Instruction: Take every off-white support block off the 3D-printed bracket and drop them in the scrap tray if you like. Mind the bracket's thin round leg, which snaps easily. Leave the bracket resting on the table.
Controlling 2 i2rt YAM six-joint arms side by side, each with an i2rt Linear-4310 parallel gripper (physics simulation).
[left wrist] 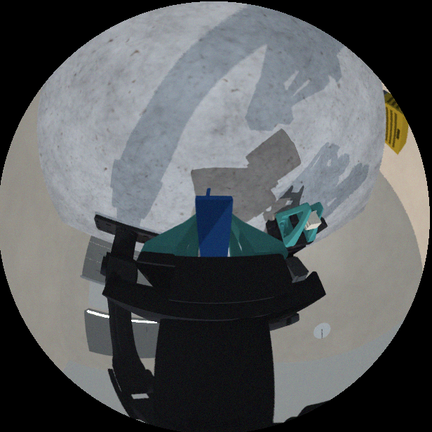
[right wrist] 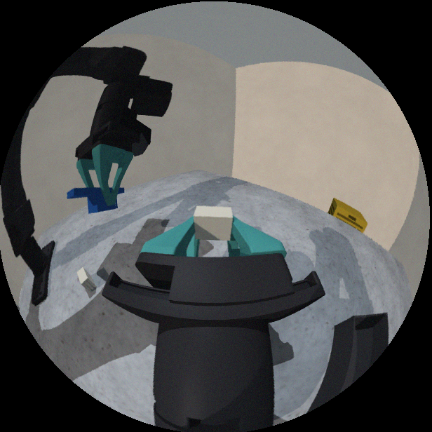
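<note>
My left gripper (left wrist: pixel 213 217) (right wrist: pixel 105 205) is shut on the blue bracket (left wrist: pixel 214 212) (right wrist: pixel 80 193) and holds it above the table. A thin blue piece sticks up past the bracket's far edge in the left wrist view; whether it is the round leg is unclear. My right gripper (right wrist: pixel 212 217) (left wrist: pixel 315 205) is shut on an off-white support block (right wrist: pixel 213 220) (left wrist: pixel 313 221), apart from the bracket and above the table. Another off-white block (right wrist: pixel 86 279) lies on the table at the left of the right wrist view. The bracket's underside is partly hidden by the fingers.
The speckled grey table (left wrist: pixel 150 75) (right wrist: pixel 120 390) carries the arms' shadows. A dark, walled object (right wrist: pixel 362 350) stands at the lower right; I cannot tell whether it is the scrap tray. A yellow box (left wrist: pixel 396 122) (right wrist: pixel 348 215) is beyond the table. A black mounting plate (right wrist: pixel 42 275) is at the left.
</note>
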